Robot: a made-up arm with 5 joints.
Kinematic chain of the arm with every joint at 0, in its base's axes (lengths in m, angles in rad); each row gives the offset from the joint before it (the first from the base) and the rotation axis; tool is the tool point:
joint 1: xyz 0 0 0.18 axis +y
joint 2: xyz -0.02 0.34 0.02 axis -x
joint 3: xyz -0.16 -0.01 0 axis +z
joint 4: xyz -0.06 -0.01 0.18 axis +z
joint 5: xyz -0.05 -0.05 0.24 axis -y
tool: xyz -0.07 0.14 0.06
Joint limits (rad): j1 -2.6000..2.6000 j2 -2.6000..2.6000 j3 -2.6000..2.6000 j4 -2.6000..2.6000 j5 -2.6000..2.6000
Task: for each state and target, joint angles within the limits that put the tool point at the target. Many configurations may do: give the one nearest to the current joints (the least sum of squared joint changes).
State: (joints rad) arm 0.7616 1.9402 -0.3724 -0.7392 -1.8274
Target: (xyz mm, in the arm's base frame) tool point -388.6 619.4 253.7
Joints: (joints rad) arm 1.3549 2.4380 -0.2782 -0.5969 -1.8151
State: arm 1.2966 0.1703 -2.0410 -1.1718 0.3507
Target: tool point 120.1 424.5 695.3
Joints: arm 0.4903 0.3835 -2.3687 -1.6215 -0.1063
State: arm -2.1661 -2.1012 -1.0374 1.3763 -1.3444
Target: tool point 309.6 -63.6 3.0
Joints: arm -1.7502 -2.4573 -1.0285 1.3344 -1.6925
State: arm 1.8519 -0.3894 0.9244 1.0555 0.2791
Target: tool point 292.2 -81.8 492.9
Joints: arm 1.5537 -0.6137 0.7007 0.8822 0.1383
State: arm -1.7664 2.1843 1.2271 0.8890 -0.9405
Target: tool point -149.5 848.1 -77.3
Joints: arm -1.7328 1.5495 1.3194 0.9382 -0.9770
